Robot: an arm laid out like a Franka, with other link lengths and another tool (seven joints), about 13 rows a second.
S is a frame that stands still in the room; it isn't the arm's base.
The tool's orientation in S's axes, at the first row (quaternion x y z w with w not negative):
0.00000, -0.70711, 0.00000, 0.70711
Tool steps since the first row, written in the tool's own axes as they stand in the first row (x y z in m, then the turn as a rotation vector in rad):
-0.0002, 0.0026, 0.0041, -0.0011, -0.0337, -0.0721
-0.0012, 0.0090, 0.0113, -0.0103, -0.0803, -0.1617
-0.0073, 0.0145, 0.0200, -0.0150, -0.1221, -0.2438
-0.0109, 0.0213, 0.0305, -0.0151, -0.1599, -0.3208
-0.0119, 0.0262, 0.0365, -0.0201, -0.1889, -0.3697
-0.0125, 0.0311, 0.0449, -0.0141, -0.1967, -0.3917
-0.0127, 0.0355, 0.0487, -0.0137, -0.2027, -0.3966
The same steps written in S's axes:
-0.0041, 0.0026, -0.0002, 0.0721, -0.0337, -0.0011
-0.0113, 0.0090, -0.0012, 0.1617, -0.0803, -0.0103
-0.0200, 0.0145, -0.0073, 0.2438, -0.1221, -0.0150
-0.0305, 0.0213, -0.0109, 0.3208, -0.1599, -0.0151
-0.0365, 0.0262, -0.0119, 0.3697, -0.1889, -0.0201
-0.0449, 0.0311, -0.0125, 0.3917, -0.1967, -0.0141
-0.0487, 0.0355, -0.0127, 0.3966, -0.2027, -0.0137

